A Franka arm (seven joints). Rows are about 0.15 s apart.
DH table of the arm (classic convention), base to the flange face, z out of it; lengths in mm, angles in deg. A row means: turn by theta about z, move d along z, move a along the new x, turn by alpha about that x. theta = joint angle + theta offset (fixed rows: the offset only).
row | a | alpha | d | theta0
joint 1 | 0 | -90 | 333 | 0
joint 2 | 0 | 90 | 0 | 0
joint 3 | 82.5 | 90 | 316 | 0
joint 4 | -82.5 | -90 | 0 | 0
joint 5 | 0 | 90 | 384 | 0
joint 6 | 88 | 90 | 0 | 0
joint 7 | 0 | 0 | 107 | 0
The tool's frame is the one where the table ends.
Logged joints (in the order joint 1, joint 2, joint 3, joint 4, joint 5, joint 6, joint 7), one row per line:
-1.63 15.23 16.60 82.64 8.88 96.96 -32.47
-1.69 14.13 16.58 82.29 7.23 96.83 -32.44
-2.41 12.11 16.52 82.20 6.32 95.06 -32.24
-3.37 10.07 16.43 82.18 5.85 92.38 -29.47
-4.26 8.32 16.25 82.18 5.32 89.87 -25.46
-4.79 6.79 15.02 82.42 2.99 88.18 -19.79
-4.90 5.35 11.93 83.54 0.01 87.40 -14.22
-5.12 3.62 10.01 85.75 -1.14 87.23 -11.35
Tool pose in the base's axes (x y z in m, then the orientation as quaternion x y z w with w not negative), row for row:
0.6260 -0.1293 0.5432 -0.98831 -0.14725 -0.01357 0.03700
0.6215 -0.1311 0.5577 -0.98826 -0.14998 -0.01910 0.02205
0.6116 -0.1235 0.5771 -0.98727 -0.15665 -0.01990 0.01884
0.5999 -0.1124 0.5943 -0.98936 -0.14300 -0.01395 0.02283
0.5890 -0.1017 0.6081 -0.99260 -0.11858 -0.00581 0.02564
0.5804 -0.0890 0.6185 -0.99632 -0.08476 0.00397 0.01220
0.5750 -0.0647 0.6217 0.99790 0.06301 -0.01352 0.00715
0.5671 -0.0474 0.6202 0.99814 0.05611 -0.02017 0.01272
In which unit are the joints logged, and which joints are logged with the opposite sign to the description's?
The joints are logged in degrees. Opposite sign: joint 1, joint 3, joint 4.
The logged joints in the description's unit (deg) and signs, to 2 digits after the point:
1.63 15.23 -16.60 -82.64 8.88 96.96 -32.47
1.69 14.13 -16.58 -82.29 7.23 96.83 -32.44
2.41 12.11 -16.52 -82.20 6.32 95.06 -32.24
3.37 10.07 -16.43 -82.18 5.85 92.38 -29.47
4.26 8.32 -16.25 -82.18 5.32 89.87 -25.46
4.79 6.79 -15.02 -82.42 2.99 88.18 -19.79
4.90 5.35 -11.93 -83.54 0.01 87.40 -14.22
5.12 3.62 -10.01 -85.75 -1.14 87.23 -11.35

